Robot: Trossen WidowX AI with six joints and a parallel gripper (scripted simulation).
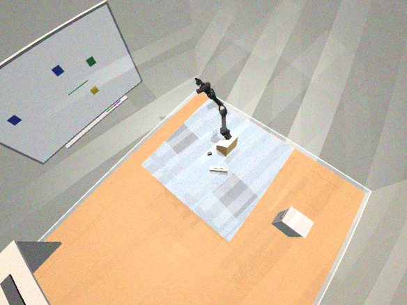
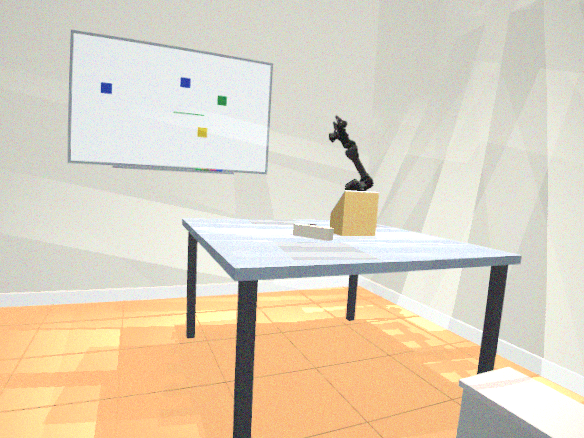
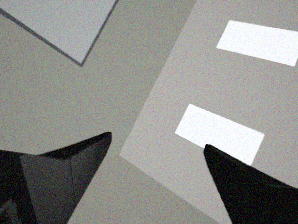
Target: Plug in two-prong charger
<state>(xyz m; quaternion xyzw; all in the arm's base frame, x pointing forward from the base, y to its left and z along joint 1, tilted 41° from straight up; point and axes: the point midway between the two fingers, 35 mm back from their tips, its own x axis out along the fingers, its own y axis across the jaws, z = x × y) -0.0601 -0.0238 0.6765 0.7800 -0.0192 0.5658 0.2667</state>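
My gripper tip is 310 mm short of the two-prong charger, 380 mm to the right of it and 670 mm above it.
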